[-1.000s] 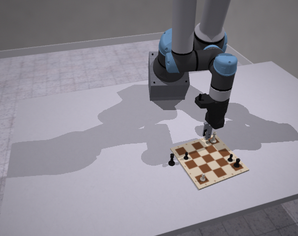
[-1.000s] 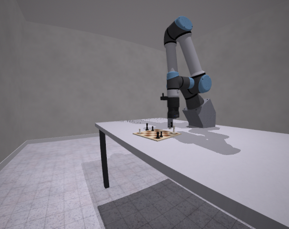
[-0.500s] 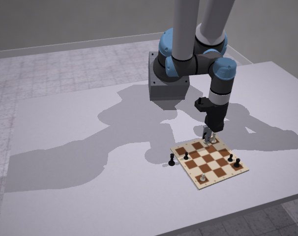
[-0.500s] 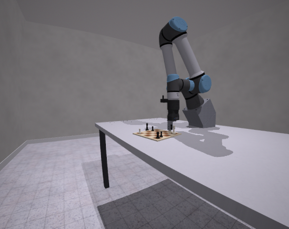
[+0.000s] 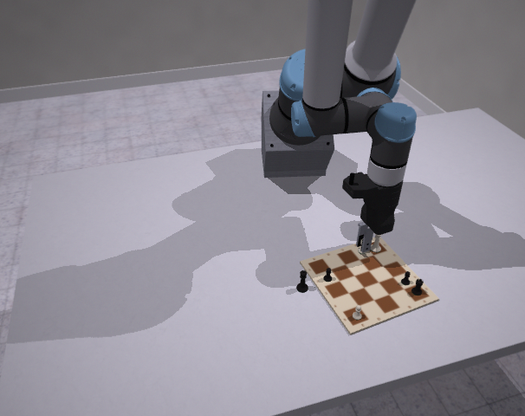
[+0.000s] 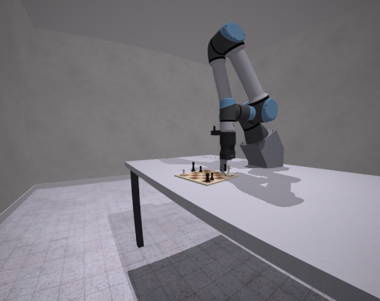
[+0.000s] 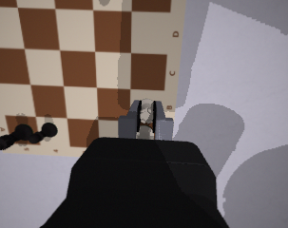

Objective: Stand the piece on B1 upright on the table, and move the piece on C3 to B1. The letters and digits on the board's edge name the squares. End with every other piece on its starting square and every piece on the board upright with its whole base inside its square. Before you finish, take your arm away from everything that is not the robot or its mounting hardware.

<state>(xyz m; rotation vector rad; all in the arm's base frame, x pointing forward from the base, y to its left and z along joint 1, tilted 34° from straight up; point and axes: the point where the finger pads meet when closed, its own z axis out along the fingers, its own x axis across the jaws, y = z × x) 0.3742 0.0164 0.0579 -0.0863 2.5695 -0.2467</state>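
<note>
Right now my hand is 30 mm to the right of the tall white piece and 10 mm above it. Also, from my hand: white pawn: 160 mm ahead, 110 mm to the right, 20 mm below; chessboard: 80 mm ahead, 40 mm to the right, 30 mm below.
</note>
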